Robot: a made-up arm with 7 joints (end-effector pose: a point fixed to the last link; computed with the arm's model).
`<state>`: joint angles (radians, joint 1 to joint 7).
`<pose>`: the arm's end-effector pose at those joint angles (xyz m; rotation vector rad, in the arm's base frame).
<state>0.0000 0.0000 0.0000 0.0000 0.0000 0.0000 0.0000</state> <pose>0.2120 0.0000 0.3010 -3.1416 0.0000 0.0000</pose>
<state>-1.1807 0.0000 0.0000 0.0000 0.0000 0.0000 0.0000</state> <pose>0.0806 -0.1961 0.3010 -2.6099 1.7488 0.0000</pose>
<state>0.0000 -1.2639 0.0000 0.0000 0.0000 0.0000 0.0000</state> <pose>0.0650 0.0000 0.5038 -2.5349 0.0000 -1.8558</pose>
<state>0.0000 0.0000 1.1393 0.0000 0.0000 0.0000 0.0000</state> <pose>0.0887 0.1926 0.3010 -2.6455 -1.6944 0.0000</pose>
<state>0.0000 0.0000 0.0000 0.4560 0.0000 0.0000 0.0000</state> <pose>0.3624 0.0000 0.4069 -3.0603 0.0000 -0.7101</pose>
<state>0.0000 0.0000 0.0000 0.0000 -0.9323 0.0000 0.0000</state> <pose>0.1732 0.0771 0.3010 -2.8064 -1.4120 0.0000</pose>
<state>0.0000 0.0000 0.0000 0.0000 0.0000 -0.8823 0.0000</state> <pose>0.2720 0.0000 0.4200 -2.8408 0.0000 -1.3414</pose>
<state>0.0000 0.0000 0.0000 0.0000 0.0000 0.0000 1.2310</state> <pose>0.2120 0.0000 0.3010 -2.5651 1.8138 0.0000</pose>
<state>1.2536 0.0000 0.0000 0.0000 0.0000 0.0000 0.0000</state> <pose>0.0661 0.2014 0.3010 -2.5444 -1.8427 0.0000</pose>
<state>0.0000 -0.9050 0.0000 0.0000 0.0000 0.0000 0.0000</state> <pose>0.1317 0.0000 0.4681 -2.8254 0.0000 -1.3735</pose>
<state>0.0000 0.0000 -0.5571 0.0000 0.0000 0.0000 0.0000</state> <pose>0.1799 -0.1121 0.3010 -3.0205 0.8638 0.0000</pose>
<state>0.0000 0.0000 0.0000 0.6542 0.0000 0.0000 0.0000</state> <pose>0.4098 0.0000 0.4719 -2.9750 0.0000 -1.0094</pose>
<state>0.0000 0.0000 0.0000 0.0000 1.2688 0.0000 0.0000</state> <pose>0.1446 -0.0917 0.3010 -2.5303 1.8620 0.0000</pose>
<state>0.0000 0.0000 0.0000 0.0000 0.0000 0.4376 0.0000</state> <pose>0.1508 0.0000 0.2719 -3.0667 0.0000 0.6819</pose>
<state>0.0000 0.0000 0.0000 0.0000 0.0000 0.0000 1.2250</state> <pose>0.2120 0.0000 0.3010 -2.5705 1.8061 0.0000</pose>
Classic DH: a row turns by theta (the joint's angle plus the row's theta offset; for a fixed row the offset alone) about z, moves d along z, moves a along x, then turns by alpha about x. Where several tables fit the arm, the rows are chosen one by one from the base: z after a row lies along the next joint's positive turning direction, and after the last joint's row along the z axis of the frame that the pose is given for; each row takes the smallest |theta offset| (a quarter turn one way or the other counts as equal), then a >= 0, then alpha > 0; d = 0 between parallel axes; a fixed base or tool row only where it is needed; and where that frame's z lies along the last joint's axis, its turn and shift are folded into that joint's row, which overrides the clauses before.
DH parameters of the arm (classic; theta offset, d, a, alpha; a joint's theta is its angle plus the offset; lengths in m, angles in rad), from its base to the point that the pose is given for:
joint 1: 0 0.302 0 -1.5708
joint 2: 0 0 0 1.5708
joint 3: 0 0.376 0.059 1.5708
joint 4: 0 0 0.057 1.5708
joint 5: 0 0.254 0 1.5708
joint 6: 0 0 0.096 -1.5708
joint 7: 0 0.123 0 0

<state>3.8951 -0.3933 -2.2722 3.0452 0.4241 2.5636 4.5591</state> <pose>0.0878 0.2993 0.8087 0.6826 -2.5605 -0.4140</pose>
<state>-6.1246 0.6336 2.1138 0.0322 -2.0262 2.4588 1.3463</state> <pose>0.0723 0.2477 0.4206 0.8603 1.2525 2.3291</pose>
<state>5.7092 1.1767 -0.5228 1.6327 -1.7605 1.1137 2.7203</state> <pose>0.3260 -0.5463 0.1546 0.8602 -1.2213 0.8830</pose>
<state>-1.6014 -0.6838 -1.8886 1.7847 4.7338 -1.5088 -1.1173</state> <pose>-0.2303 0.2595 0.7021 0.9666 0.2579 -1.4276</pose>
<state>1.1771 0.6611 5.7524 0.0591 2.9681 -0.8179 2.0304</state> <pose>0.0261 0.0303 0.4026 1.4616 1.8798 -1.9954</pose>
